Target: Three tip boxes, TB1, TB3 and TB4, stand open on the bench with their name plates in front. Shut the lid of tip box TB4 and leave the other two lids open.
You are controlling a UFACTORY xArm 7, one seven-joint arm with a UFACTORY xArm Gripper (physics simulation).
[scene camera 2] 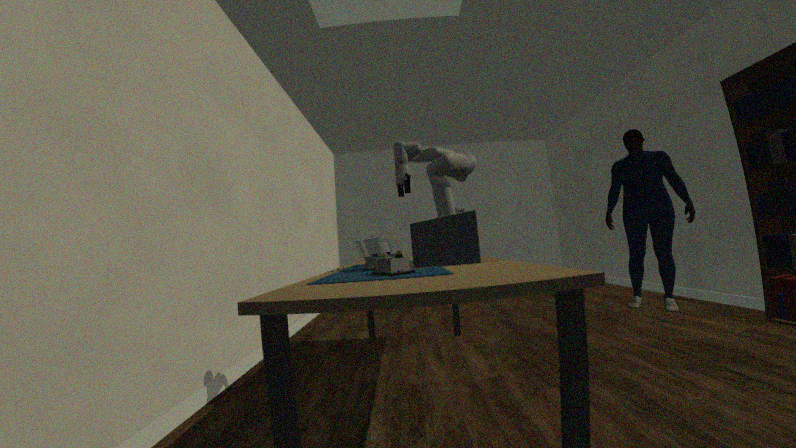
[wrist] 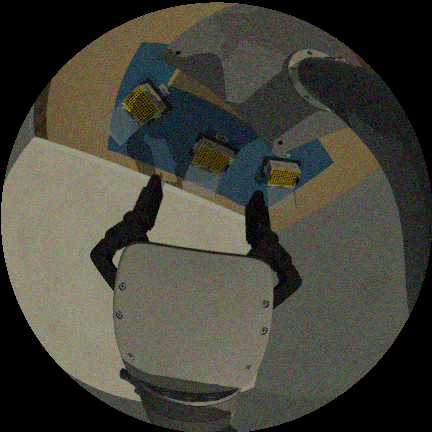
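Where they show: gripper, between the fingertips: [scene camera 2: 404, 194] [wrist: 205, 190]; arm's base, origin of its link: [scene camera 2: 447, 218] [wrist: 320, 78].
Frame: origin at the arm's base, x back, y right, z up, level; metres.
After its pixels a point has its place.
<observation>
Three tip boxes with yellow tip grids stand on the blue mat [wrist: 190, 107] {y 0.167, x -0.257, z -0.226 m} [scene camera 2: 334, 276] {y -0.177, x -0.555, z -0.226 m} in the wrist view: a left box [wrist: 143, 104] {y 0.303, x -0.264, z -0.168 m}, a middle box [wrist: 213, 156] {y 0.030, x -0.371, z -0.169 m} and a right box [wrist: 283, 173] {y -0.219, x -0.301, z -0.168 m}. Each has a clear lid standing open on the side toward the gripper. The name plates are too small to read, so I cannot tell which box is TB4. In the scene view a near box [scene camera 2: 392, 264] {y -0.304, x -0.318, z -0.186 m} partly hides the others, and an upright lid [scene camera 2: 377, 245] {y -0.305, x -0.368, z -0.112 m} shows behind it. My gripper [wrist: 205, 190] {y 0.089, x -0.201, z 0.153 m} [scene camera 2: 404, 192] {y 0.089, x -0.201, z 0.153 m} is open and empty, high above the mat and boxes.
The wooden bench [scene camera 2: 501, 276] {y -0.566, x -0.034, z -0.229 m} carries the mat. A dark grey block [scene camera 2: 445, 239] {y -0.103, x -0.052, z -0.109 m} stands at its far end, below the arm's base. A pale wall [scene camera 2: 167, 166] runs along the left. A person [scene camera 2: 648, 194] stands on the floor to the right, near a dark bookshelf.
</observation>
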